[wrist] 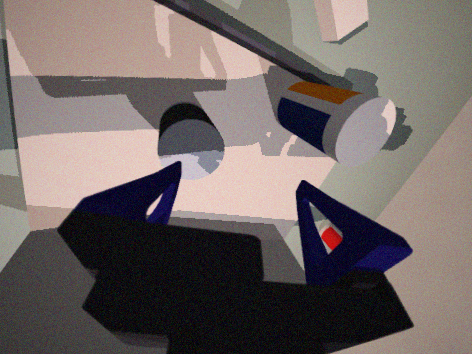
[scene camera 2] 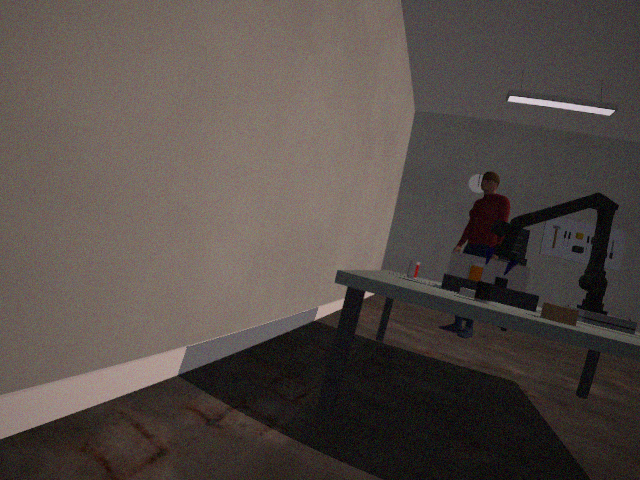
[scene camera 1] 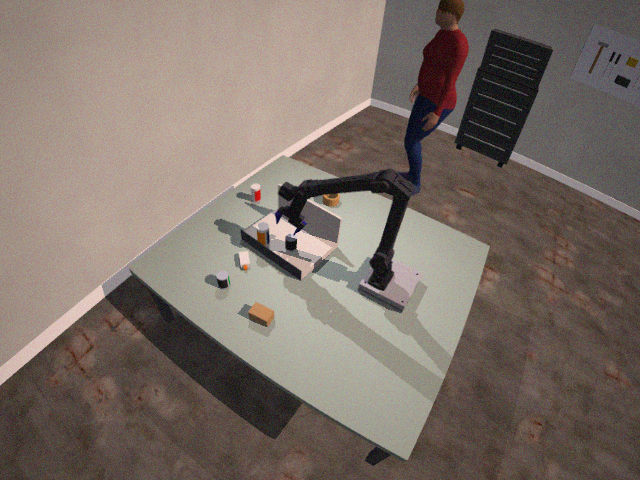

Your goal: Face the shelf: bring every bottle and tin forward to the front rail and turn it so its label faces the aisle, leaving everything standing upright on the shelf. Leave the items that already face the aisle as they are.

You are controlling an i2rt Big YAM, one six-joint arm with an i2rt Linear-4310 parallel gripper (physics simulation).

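Places are measured from the arm's base along level axes (x left, y back, z up), in metres.
Pixels of known places: gripper, between the fingertips: [wrist: 241,177] [scene camera 2: 495,269] [scene camera 1: 285,229]; arm's base, origin of its link: [scene camera 2: 591,311] [scene camera 1: 380,278].
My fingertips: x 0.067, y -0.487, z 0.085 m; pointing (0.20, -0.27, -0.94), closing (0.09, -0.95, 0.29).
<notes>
Ahead of a thing's pixels: the offset from my fingertips to its top centre. Level surfaces: height alone.
The low shelf has a pale floor, a dark front rail @[dz -0.071, dx +0.095, dy -0.027 m] [scene camera 1: 272,257] [scene camera 2: 511,298] [wrist: 250,47] and a tall back panel. A tall grey-topped bottle @[dz +0.009, dx +0.055, dy -0.094 m] [scene camera 1: 263,234] [scene camera 2: 476,272] [wrist: 325,120] stands upright near the rail's far end; its orange panel faces the rail side, and a navy panel shows in the wrist view. A short black tin @[dz -0.030, dx +0.003, dy +0.036 m] [scene camera 1: 291,242] [scene camera 2: 500,282] [wrist: 191,142] stands upright on the shelf floor, its label not readable. My gripper [scene camera 1: 287,224] [scene camera 2: 496,268] [wrist: 241,177] is open and empty, above the shelf on the back-panel side of the tin.
On the table @[dz -0.138 m] [scene camera 1: 361,356] outside the shelf are a red-and-white can @[dz -0.042, dx -0.220, dy -0.376 m] [scene camera 1: 255,192] [scene camera 2: 416,270] [wrist: 331,238], a white item with an orange tip @[dz -0.110, dx +0.189, dy -0.105 m] [scene camera 1: 244,259], a dark tin with green @[dz -0.068, dx +0.347, dy -0.096 m] [scene camera 1: 222,279], an orange-brown block @[dz -0.088, dx +0.382, dy +0.152 m] [scene camera 1: 261,314] and an orange ring-shaped item @[dz -0.088, dx -0.469, dy -0.016 m] [scene camera 1: 331,199]. A person [scene camera 1: 442,67] stands beyond.
</notes>
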